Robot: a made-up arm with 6 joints.
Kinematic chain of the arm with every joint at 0, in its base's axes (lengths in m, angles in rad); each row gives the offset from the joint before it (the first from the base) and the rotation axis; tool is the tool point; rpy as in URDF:
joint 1: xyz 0 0 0.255 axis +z
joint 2: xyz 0 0 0 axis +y
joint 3: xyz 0.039 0 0.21 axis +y
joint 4: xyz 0.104 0 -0.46 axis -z
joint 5: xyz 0 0 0 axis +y
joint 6: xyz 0.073 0 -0.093 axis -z
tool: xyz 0 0 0 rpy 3.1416 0 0
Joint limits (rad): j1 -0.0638..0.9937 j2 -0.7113..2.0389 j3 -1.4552..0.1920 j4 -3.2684..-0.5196 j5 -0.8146..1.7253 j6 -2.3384..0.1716
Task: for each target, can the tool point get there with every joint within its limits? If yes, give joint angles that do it. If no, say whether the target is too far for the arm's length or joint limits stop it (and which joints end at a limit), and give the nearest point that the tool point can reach.
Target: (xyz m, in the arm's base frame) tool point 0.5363 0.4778 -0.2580
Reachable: no: too far | nearest point 0.4186 0.3729 -0.1454 | short by 0.194 m
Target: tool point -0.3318 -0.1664 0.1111
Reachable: yes | joints 0.3206 1.7080 -0.0086 -2.2715 1.2966 -0.7463
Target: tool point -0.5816 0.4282 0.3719
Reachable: no: joint limits stop it (at a limit: joint 1, joint 2) | nearest point -0.3479 0.1111 0.2916 | short by 0.402 m
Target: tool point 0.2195 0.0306 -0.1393
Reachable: yes | joints 0.1282 0.3786 -0.4050 -2.9435 0.5666 -0.5869
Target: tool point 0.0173 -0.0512 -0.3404
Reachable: yes | joints 0.4469 1.6759 -1.1180 -1.5671 1.1365 -2.1165
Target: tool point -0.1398 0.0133 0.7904
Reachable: no: joint limits stop it (at a limit: joint 1, joint 2, joint 3, joint 5) | nearest point 0.0335 0.1826 0.8671 | short by 0.254 m
